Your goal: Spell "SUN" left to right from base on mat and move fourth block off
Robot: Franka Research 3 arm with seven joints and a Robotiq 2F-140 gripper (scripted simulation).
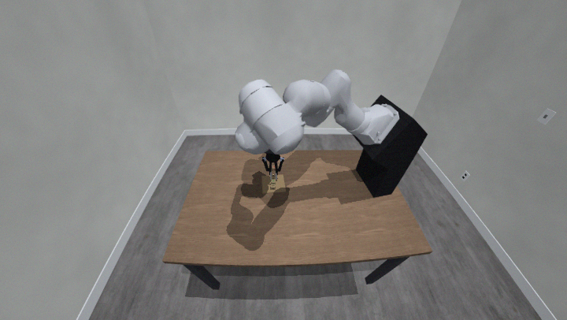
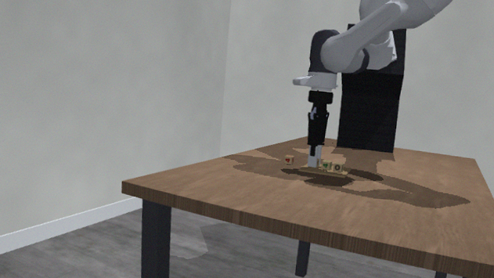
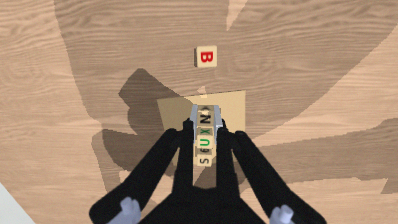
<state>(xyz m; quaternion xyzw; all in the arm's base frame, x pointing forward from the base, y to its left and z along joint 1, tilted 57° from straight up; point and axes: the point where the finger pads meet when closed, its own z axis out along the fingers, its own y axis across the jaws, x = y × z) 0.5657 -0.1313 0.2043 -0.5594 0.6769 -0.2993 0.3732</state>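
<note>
Right now my hand is 10 mm short of the U block, 40 mm to the right of it and 20 mm above it. From my hand the other things lie so: S block: 10 mm ahead, 80 mm to the left, 20 mm below; tan mat: 10 mm ahead, 40 mm to the left, 40 mm below.
</note>
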